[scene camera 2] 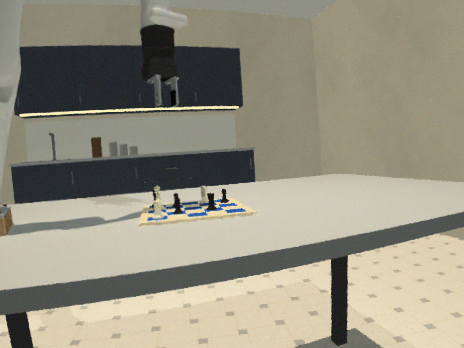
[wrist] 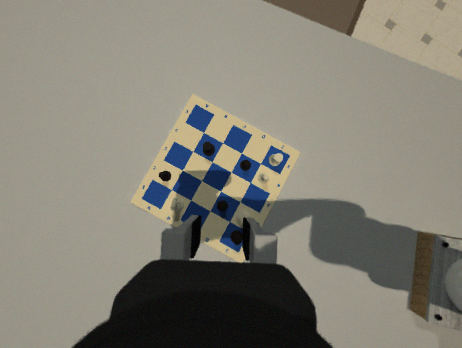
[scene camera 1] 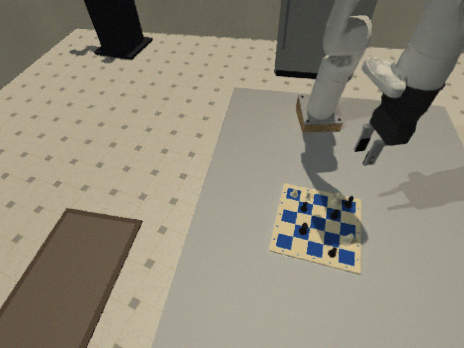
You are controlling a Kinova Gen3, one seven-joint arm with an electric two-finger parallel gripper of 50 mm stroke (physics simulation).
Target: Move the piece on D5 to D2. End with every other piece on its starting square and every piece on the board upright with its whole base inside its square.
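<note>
A black piece stands upright on blue square D2, its base inside the square as far as shows; in scene camera 2 it is not clearly seen behind other pieces. Square D5 is bare. My gripper is open and empty, high above the table, clear of the chessboard. In the wrist view the right finger partly hides the white piece on E2.
Black pieces stand on B4, D4, A2 and E1. White pieces stand on E5, E4 and B1. The arm's base stands behind the board.
</note>
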